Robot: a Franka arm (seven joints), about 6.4 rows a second.
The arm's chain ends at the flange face. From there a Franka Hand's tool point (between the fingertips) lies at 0.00 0.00 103.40 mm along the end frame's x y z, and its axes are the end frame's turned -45 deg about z.
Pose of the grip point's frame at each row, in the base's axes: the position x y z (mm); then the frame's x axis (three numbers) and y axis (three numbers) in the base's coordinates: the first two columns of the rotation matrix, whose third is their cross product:
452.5 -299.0 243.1 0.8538 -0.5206 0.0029 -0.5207 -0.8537 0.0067
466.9 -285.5 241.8 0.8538 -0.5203 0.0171 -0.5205 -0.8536 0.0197
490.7 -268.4 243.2 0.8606 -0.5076 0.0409 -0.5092 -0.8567 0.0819
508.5 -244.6 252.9 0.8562 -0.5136 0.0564 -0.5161 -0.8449 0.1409
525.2 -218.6 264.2 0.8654 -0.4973 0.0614 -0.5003 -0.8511 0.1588
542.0 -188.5 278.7 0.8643 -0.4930 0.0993 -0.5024 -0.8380 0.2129
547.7 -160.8 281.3 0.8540 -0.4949 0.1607 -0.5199 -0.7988 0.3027
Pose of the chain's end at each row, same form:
452.6 -298.3 346.5 0.2355 -0.9718 0.0068 -0.9719 -0.2355 0.0027
466.5 -282.8 345.2 0.2357 -0.9715 0.0260 -0.9718 -0.2357 0.0018
491.4 -259.0 346.2 0.2485 -0.9647 0.0868 -0.9686 -0.2469 0.0290
511.1 -229.1 355.1 0.2405 -0.9606 0.1395 -0.9704 -0.2343 0.0598
528.0 -201.2 366.1 0.2582 -0.9535 0.1557 -0.9657 -0.2502 0.0689
544.2 -164.3 379.2 0.2559 -0.9412 0.2208 -0.9664 -0.2440 0.0803
549.9 -125.4 378.4 0.2362 -0.9148 0.3277 -0.9715 -0.2149 0.1004

